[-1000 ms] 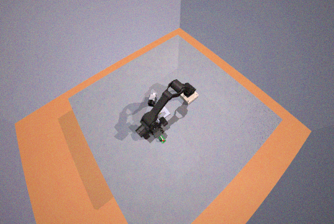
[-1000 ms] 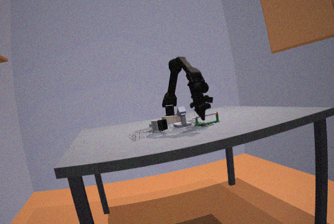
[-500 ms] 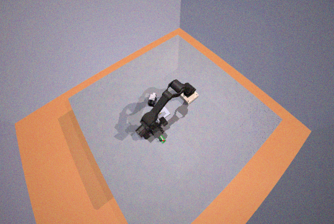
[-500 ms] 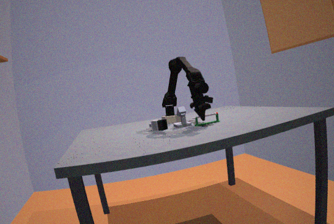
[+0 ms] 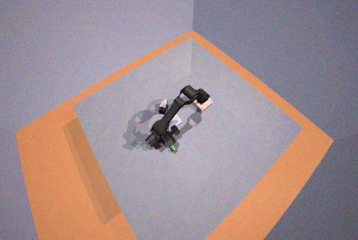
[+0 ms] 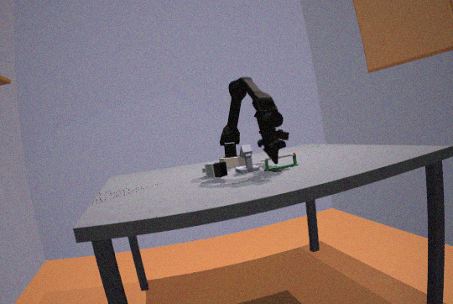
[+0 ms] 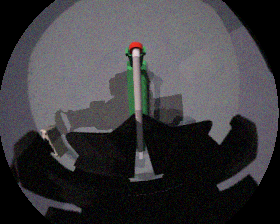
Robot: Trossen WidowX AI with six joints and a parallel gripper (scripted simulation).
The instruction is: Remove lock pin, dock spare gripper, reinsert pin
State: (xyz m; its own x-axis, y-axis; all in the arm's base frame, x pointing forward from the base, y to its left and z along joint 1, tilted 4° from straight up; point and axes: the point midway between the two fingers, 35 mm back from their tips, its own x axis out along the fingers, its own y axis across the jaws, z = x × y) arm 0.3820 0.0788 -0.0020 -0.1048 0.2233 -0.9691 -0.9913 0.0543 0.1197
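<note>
The green bar-shaped rack lies 20 mm to the left of my gripper tip. The rest, counted from my gripper tip: spare gripper: 230 mm to the right, 130 mm behind, 10 mm above; grey socket mount: 90 mm to the right, 90 mm behind, 30 mm above.
</note>
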